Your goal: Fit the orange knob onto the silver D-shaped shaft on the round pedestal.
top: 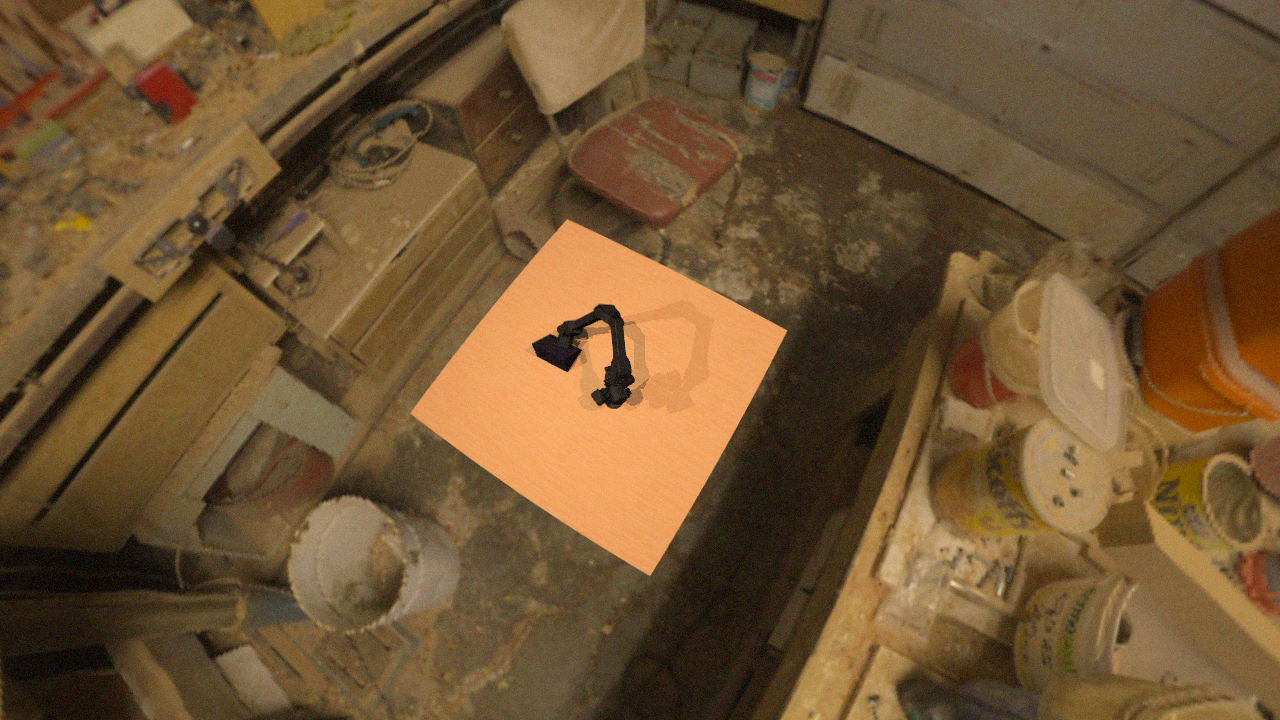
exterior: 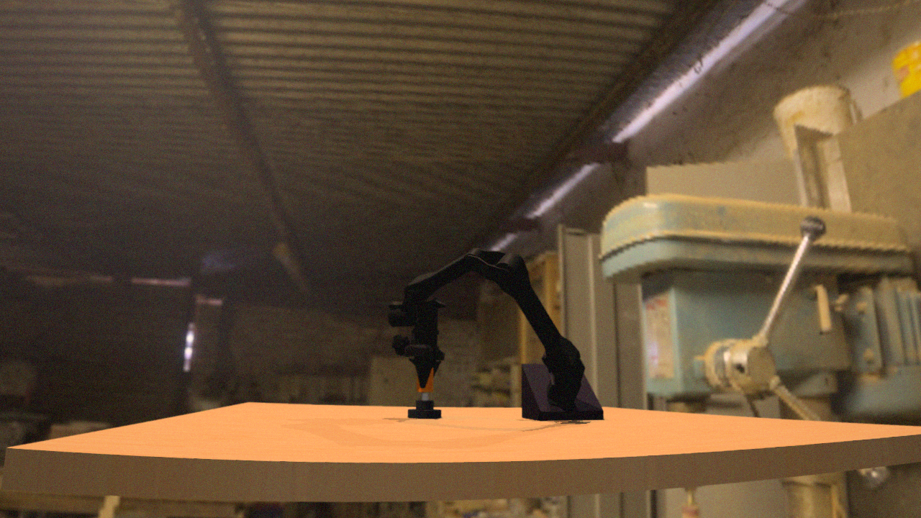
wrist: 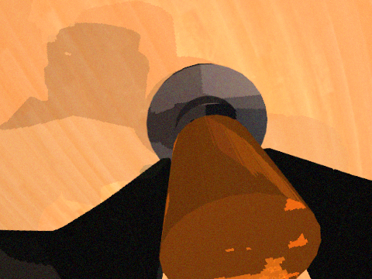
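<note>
Right now my gripper tip is 30 mm below the orange knob. Round my gripper tip: round pedestal: 40 mm below.
</note>
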